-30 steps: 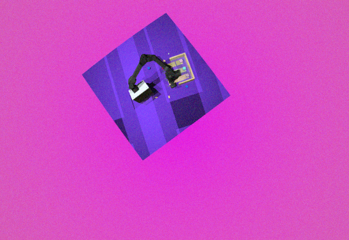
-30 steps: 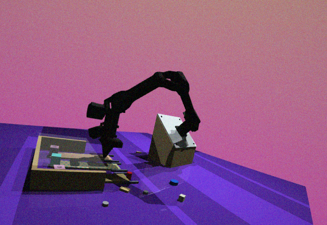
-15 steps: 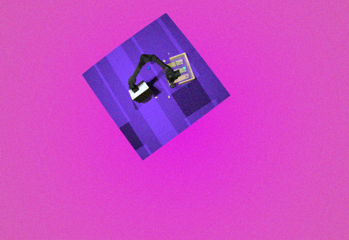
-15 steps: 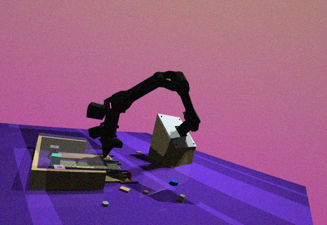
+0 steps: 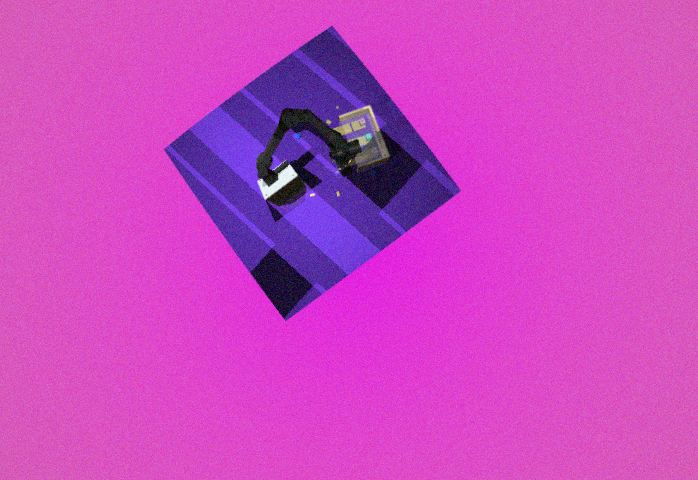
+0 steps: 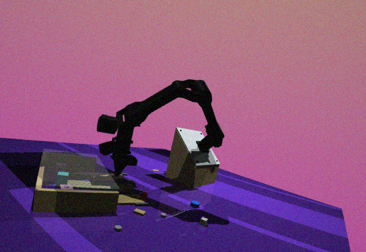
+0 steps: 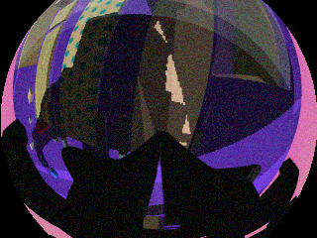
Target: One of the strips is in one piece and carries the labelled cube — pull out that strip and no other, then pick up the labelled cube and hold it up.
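The tan strip is 9 cm ahead of my gripper tip and 3 cm to the right of it. Also, from my gripper tip: red cylinder (19 cm to the left, 3 cm ahead, 1 cm above).
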